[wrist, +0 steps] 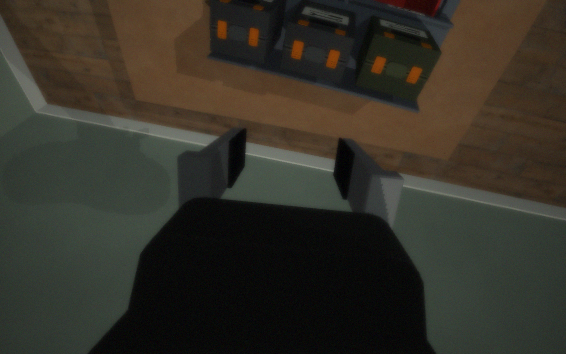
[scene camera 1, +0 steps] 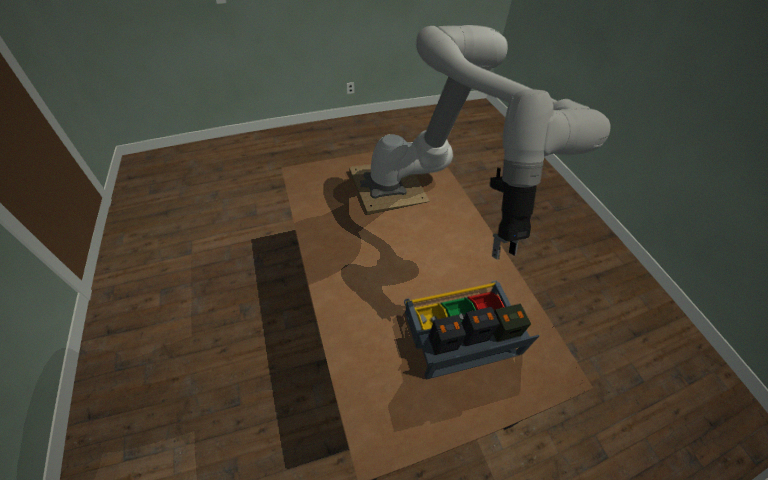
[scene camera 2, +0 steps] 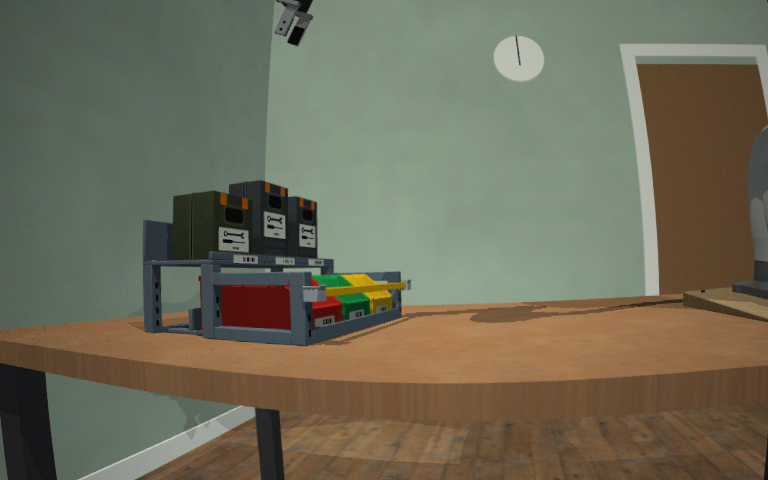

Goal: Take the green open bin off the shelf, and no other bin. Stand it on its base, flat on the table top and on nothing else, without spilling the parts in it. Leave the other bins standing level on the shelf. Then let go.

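Where they show: gripper, fingertip midpoint: [wrist: 290,152] [scene camera 1: 504,255] [scene camera 2: 286,39]; arm's base at its link origin: [scene camera 1: 384,184].
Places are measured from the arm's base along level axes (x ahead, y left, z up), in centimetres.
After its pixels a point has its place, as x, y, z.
Observation:
The green open bin [scene camera 1: 456,307] {74.3, 6.9, -1.2} [scene camera 2: 355,303] {72.3, 6.9, 1.7} stands on the lower level of the grey-blue shelf [scene camera 1: 478,358] {95.7, 6.4, -1.5} [scene camera 2: 300,316] {72.7, 24.8, 1.3} [wrist: 380,97] {98.1, 16.4, 13.2}, between the yellow bin [scene camera 1: 425,310] {72.3, -5.5, -0.7} [scene camera 2: 378,298] {71.8, -3.5, 1.9} and the red bin [scene camera 1: 485,301] {75.1, 19.4, -1.3} [scene camera 2: 254,305] {80.8, 21.6, 2.2} [wrist: 420,4] {85.7, 20.4, -1.3}. Its front faces the robot's base; the parts in it are too small to make out. The green bin does not show in the wrist view. My gripper [scene camera 1: 504,254] {85.3, 5.2, 47.5} [scene camera 2: 287,38] {85.3, 5.2, 47.5} [wrist: 290,152] {85.3, 5.2, 47.5} is open and empty, high above the table [scene camera 1: 453,243] {43.5, 19.4, -2.1} [scene camera 2: 509,345] {49.7, 22.9, -2.2} and well above the shelf.
A yellow rail [scene camera 1: 453,292] {70.5, 6.1, 4.5} [scene camera 2: 368,288] {70.0, 7.5, 3.9} runs across the front of the shelf above the bins. Two dark grey cases [scene camera 1: 447,335] {91.9, -8.7, 20.1} [scene camera 1: 479,326] {92.4, 1.9, 21.0} and an olive case [scene camera 1: 513,321] {92.9, 15.3, 17.6} [scene camera 2: 195,226] {90.8, 21.1, 12.8} [wrist: 397,65] {90.5, 16.0, 17.7} stand on the upper level. The arm's base is on a wooden board [scene camera 1: 396,204] {14.9, 1.5, -0.6}.

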